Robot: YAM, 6 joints.
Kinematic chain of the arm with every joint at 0, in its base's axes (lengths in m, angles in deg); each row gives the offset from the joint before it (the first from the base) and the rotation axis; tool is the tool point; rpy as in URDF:
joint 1: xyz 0 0 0.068 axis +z
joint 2: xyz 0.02 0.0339 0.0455 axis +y
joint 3: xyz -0.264 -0.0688 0 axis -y
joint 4: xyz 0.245 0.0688 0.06 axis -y
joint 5: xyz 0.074 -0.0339 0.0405 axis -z
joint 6: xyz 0.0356 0 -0.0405 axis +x
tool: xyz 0 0 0 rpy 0 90 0
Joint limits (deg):
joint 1: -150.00..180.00
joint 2: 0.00..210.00
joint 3: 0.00..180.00
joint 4: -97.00..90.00
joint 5: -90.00..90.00
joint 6: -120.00..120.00
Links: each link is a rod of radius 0.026 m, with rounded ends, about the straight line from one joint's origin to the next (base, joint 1, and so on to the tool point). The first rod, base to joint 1, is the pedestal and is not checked.
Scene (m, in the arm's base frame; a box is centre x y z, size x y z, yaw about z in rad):
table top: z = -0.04
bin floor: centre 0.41 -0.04 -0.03 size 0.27 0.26 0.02 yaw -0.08
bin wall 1: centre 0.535 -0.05 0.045 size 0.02 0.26 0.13 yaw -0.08
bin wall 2: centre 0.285 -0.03 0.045 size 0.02 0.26 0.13 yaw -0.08
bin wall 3: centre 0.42 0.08 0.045 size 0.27 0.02 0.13 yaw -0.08
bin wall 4: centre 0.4 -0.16 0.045 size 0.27 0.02 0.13 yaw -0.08
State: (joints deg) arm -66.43 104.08 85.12 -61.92 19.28 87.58
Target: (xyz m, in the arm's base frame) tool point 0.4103 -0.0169 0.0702
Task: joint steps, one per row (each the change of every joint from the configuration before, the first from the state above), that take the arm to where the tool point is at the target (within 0.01 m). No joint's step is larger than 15 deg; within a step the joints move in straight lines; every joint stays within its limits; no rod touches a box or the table.
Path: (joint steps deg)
1: 13.05 1.99 1.98 1.60 -1.14 0.00
2: 13.05 1.98 1.98 1.61 -1.14 0.00
3: 13.04 1.99 1.98 1.60 -1.14 0.00
4: 13.05 1.98 1.98 1.60 -1.14 0.00
5: 13.05 1.99 1.99 1.61 -1.14 0.00
6: -0.02 9.71 -2.76 1.52 -0.18 0.00
7: -0.01 9.72 -2.75 1.52 -0.19 0.00

